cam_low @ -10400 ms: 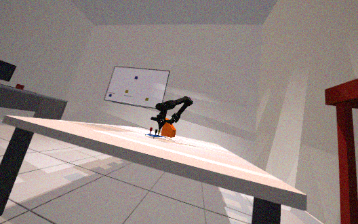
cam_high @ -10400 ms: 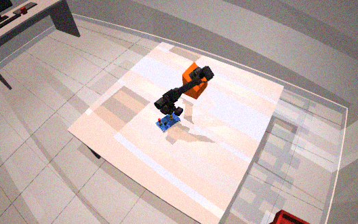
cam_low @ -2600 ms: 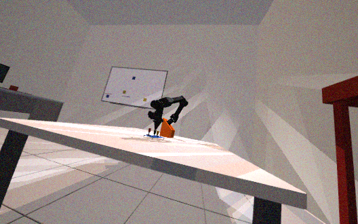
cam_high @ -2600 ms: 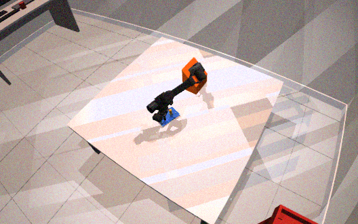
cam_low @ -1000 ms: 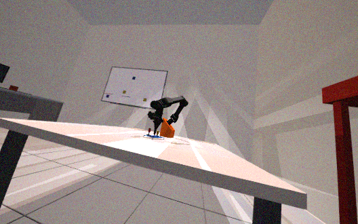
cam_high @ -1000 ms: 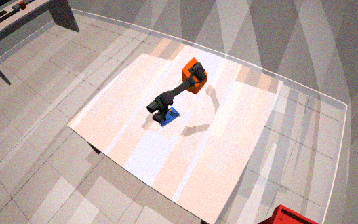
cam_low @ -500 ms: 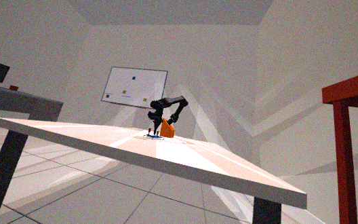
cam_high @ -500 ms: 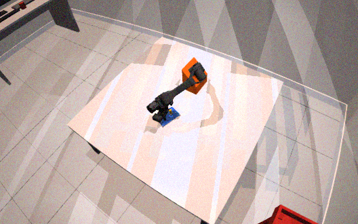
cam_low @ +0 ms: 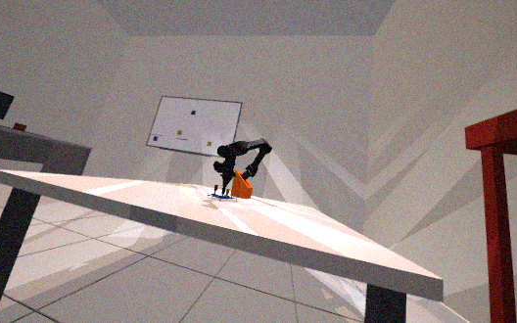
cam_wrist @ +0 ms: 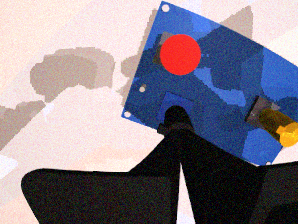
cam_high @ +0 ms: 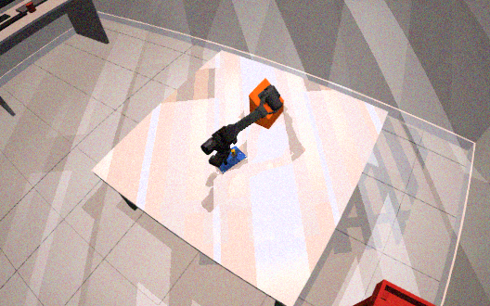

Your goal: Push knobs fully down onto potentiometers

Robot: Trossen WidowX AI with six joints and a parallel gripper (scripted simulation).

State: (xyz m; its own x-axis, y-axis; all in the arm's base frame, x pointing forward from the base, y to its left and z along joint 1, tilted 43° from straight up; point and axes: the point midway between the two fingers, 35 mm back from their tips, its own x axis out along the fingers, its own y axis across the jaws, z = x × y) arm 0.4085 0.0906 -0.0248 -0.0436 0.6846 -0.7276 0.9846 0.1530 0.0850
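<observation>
The yellow knob is 7 cm behind my gripper tip, 1 cm to the right of it and 2 cm below it.
</observation>
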